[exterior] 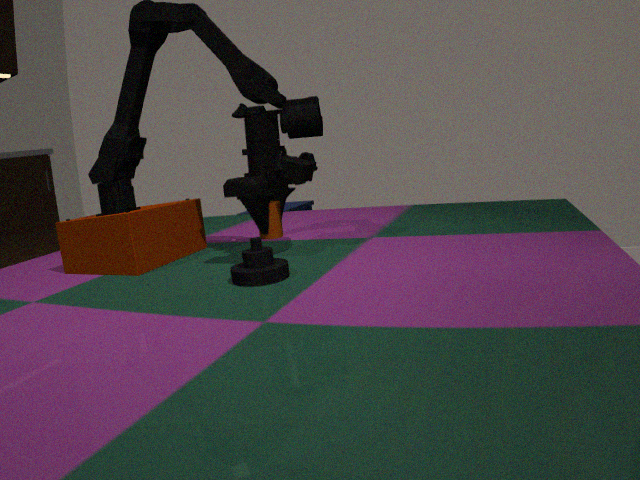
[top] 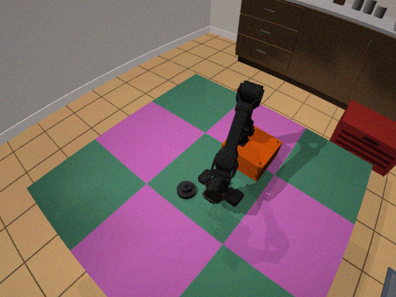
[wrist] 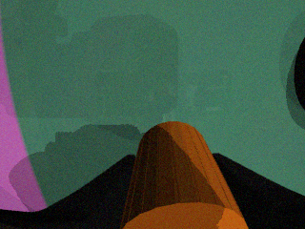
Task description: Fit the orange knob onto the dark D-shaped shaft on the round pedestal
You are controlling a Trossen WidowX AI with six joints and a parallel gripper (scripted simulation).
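Now: the pedestal 14 cm to the right of my gripper tip, 4 cm ahead of it and 1 cm below it. The rest, counted from my gripper tip: orange knob: 2 cm above.
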